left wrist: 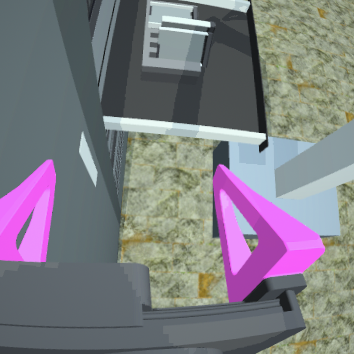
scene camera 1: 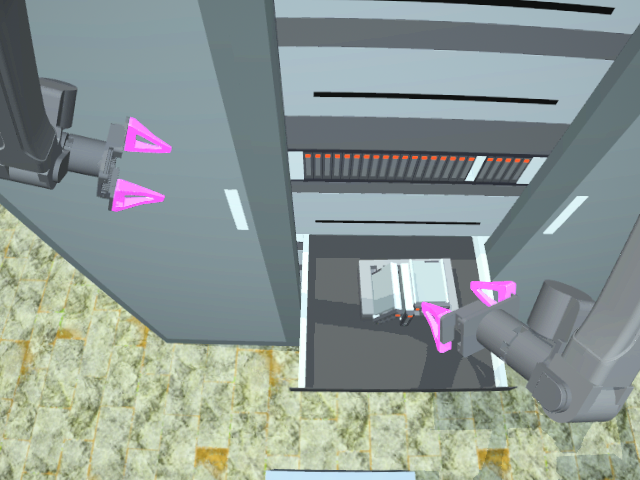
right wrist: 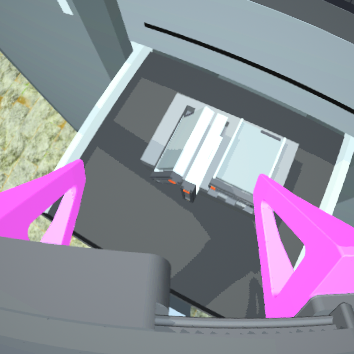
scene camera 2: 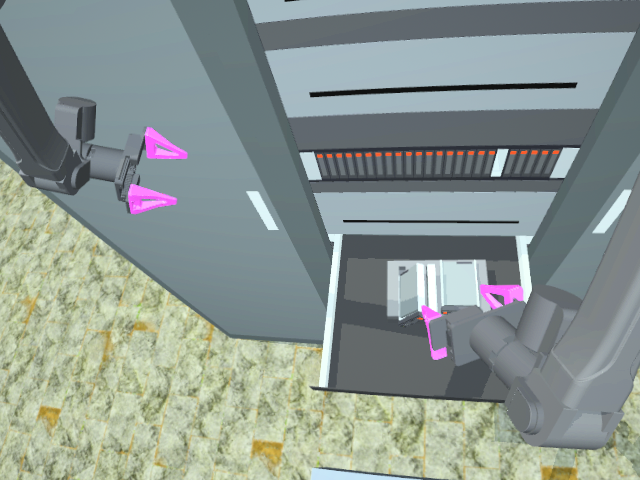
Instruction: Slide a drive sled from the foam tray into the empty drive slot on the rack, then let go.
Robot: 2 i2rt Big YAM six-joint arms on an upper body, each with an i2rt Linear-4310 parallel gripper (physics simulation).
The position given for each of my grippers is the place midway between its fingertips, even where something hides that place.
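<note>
White side rails [scene camera 2: 326, 355] present; the rails also visible in scene camera 1 [scene camera 1: 303, 326], in the left wrist view [left wrist: 110, 122] and in the right wrist view [right wrist: 88, 128]. My left gripper [scene camera 1: 167, 173] is visible too, likewise in scene camera 2 [scene camera 2: 182, 177] and in the left wrist view [left wrist: 136, 169]. My right gripper [scene camera 2: 452, 298], open and holding nothing, also appears in the right wrist view [right wrist: 170, 175] and in scene camera 1 [scene camera 1: 447, 295].
</note>
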